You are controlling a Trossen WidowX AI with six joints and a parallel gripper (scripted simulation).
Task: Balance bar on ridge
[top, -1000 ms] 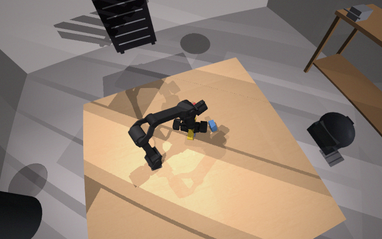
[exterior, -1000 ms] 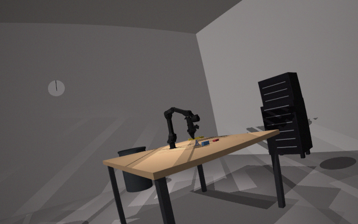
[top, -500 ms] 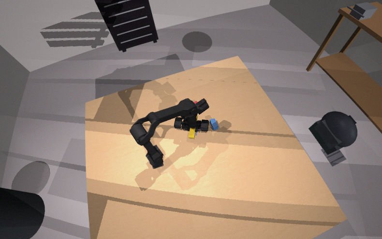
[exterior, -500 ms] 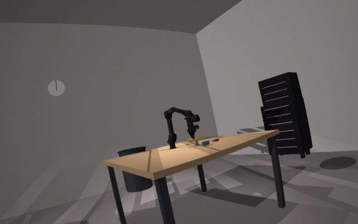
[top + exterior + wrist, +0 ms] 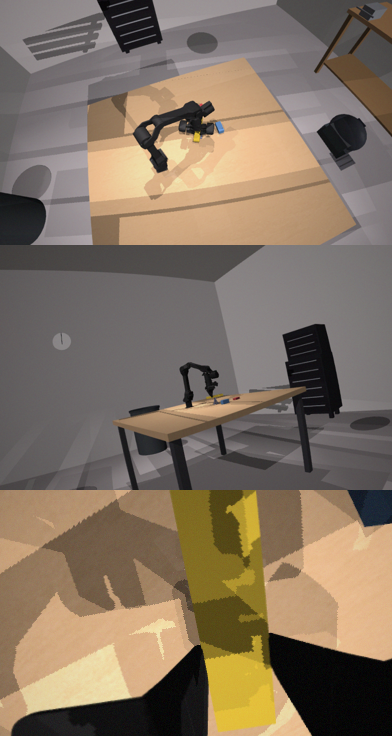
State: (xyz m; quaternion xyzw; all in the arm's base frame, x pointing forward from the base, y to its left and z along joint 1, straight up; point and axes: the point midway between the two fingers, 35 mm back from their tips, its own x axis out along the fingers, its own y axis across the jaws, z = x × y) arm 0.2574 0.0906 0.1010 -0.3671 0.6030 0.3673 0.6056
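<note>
The yellow bar is 1 cm ahead of my gripper tip and 2 cm to the left of it. Round my gripper tip: blue block 15 cm ahead, 2 cm to the left, 5 cm below; then red block 10 cm ahead, 20 cm to the left, 6 cm below.
</note>
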